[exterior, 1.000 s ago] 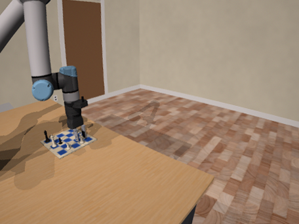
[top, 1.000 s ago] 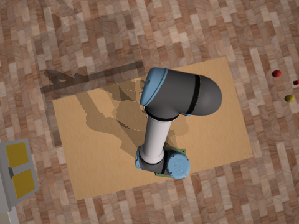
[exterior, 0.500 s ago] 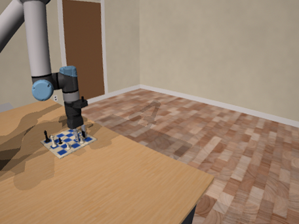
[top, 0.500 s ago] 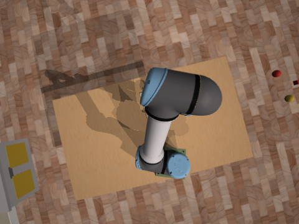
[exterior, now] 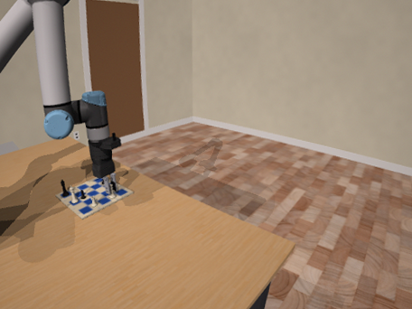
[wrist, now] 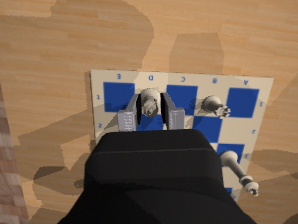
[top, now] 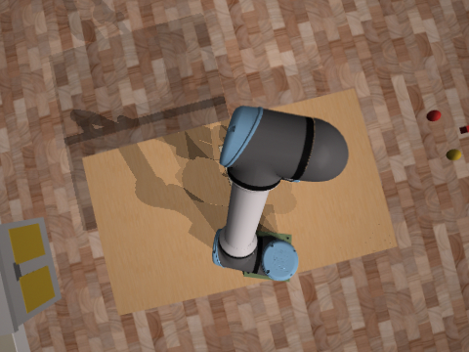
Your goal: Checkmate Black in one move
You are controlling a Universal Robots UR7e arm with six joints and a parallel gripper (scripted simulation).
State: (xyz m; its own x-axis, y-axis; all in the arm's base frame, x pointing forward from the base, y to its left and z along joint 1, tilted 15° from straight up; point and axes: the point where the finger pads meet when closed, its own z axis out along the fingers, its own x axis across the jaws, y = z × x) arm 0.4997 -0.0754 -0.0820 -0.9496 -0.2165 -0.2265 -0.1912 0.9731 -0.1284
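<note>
Now: the chessboard 5 cm behind my hand, 7 cm to the left of it and 4 cm below it. The rest, counted from my hand: white piece 12 cm behind, 7 cm to the left, 1 cm below; tall black piece 13 cm behind, 14 cm to the left, 1 cm below.
</note>
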